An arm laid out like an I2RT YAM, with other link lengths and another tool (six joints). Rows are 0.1 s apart.
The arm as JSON. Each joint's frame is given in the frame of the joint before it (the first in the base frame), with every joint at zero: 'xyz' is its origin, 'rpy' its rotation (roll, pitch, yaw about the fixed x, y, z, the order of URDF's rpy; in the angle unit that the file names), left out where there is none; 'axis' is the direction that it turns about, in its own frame. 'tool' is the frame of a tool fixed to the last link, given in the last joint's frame.
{
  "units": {
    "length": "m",
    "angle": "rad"
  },
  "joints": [
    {
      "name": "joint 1",
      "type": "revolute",
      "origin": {
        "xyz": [
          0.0,
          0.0,
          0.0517
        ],
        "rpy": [
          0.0,
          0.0,
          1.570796
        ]
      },
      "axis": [
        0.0,
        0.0,
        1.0
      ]
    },
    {
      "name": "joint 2",
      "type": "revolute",
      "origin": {
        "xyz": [
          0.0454,
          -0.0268,
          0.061
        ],
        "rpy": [
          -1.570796,
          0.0,
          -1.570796
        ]
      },
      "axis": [
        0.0,
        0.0,
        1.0
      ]
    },
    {
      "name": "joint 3",
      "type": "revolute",
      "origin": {
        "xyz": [
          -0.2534,
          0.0,
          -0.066
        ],
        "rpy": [
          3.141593,
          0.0,
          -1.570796
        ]
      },
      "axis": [
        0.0,
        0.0,
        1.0
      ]
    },
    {
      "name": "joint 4",
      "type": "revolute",
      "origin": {
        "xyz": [
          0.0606,
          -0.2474,
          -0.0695
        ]
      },
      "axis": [
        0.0,
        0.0,
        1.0
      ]
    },
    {
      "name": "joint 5",
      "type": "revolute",
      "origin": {
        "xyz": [
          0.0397,
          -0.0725,
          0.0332
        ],
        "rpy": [
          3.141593,
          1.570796,
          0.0
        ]
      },
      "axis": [
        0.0,
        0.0,
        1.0
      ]
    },
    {
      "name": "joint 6",
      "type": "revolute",
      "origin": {
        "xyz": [
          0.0,
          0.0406,
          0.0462
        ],
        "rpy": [
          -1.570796,
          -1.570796,
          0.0
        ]
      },
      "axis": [
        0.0,
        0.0,
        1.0
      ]
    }
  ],
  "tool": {
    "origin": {
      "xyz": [
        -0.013,
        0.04,
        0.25
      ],
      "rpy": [
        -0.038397,
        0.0,
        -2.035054
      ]
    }
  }
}
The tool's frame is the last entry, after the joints.
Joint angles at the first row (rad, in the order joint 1, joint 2, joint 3, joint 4, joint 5, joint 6):
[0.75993, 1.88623, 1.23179, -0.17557, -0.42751, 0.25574]
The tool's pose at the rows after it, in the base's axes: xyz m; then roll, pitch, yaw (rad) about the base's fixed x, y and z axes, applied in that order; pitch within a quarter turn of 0, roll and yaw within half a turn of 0:
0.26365, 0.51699, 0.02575, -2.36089, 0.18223, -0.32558
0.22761, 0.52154, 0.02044, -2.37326, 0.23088, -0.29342
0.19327, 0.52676, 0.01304, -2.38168, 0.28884, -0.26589
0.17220, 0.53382, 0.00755, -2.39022, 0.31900, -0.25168
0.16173, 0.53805, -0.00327, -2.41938, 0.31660, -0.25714
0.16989, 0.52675, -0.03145, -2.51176, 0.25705, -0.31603
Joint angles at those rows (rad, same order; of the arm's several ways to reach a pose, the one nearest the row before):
[0.79931, 1.84371, 1.18175, -0.17494, -0.44086, 0.26945]
[0.84478, 1.82034, 1.12986, -0.16163, -0.46277, 0.30711]
[0.88954, 1.81279, 1.07822, -0.12620, -0.49030, 0.35639]
[0.92894, 1.82237, 1.06317, -0.10311, -0.49419, 0.39402]
[0.96385, 1.84282, 1.07293, -0.10905, -0.46468, 0.41206]
[0.98631, 1.87144, 1.10384, -0.18100, -0.36478, 0.40394]

